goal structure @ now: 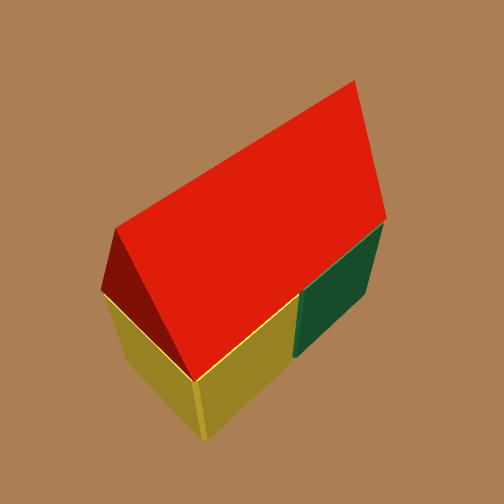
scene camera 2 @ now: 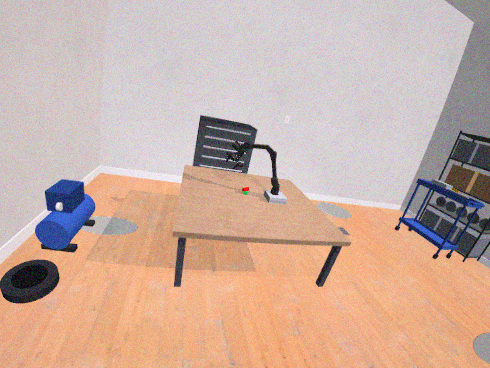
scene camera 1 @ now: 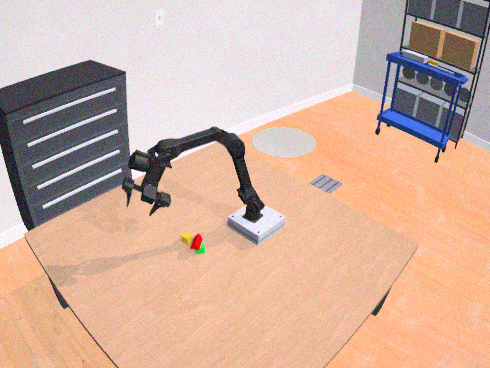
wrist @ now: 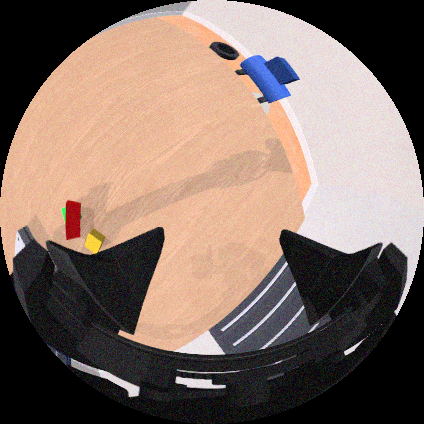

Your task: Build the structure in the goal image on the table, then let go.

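Seen in the pictures: gripper, between the fingertips: [scene camera 2: 229, 165] [scene camera 1: 138, 211] [wrist: 224, 234]; arm's base, origin of its link: [scene camera 2: 274, 193] [scene camera 1: 252, 216].
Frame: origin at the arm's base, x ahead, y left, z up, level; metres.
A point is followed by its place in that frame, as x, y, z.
Note:
A red block [scene camera 1: 197, 241] {0.265, -0.073, 0.000} [scene camera 2: 245, 189] {0.267, -0.067, -0.008} [wrist: 73, 220] {0.264, -0.092, -0.010} sits on top of a green block [scene camera 1: 201, 249] {0.264, -0.055, -0.032} [scene camera 2: 246, 193] {0.255, -0.052, -0.041} [wrist: 64, 215] {0.248, -0.062, -0.023}, which it partly hides in the wrist view. A yellow block [scene camera 1: 187, 238] {0.256, -0.134, -0.026} [wrist: 95, 241] {0.255, -0.151, -0.023} lies on the table [scene camera 1: 240, 300] {0.368, 0.205, -0.055} [scene camera 2: 215, 220] {0.637, 0.401, -0.055} [wrist: 150, 125] {0.497, -0.085, -0.055}, a little apart from the red and green blocks. My gripper [scene camera 1: 140, 210] {0.413, -0.231, 0.149} [scene camera 2: 233, 163] {0.413, -0.231, 0.149} [wrist: 224, 234] {0.413, -0.231, 0.149} is open and empty. It hangs high above the table, off to the side of the blocks and towards the drawer cabinet.
The arm's pale base [scene camera 1: 257, 224] {0.031, 0.044, -0.001} [scene camera 2: 275, 197] {0.025, 0.076, -0.004} stands on the table to the right of the blocks. A dark drawer cabinet [scene camera 1: 75, 150] [scene camera 2: 224, 142] [wrist: 265, 305] stands behind the table. A blue compressor [scene camera 2: 65, 220] [wrist: 265, 80] and a blue cart [scene camera 1: 415, 127] stand on the floor.

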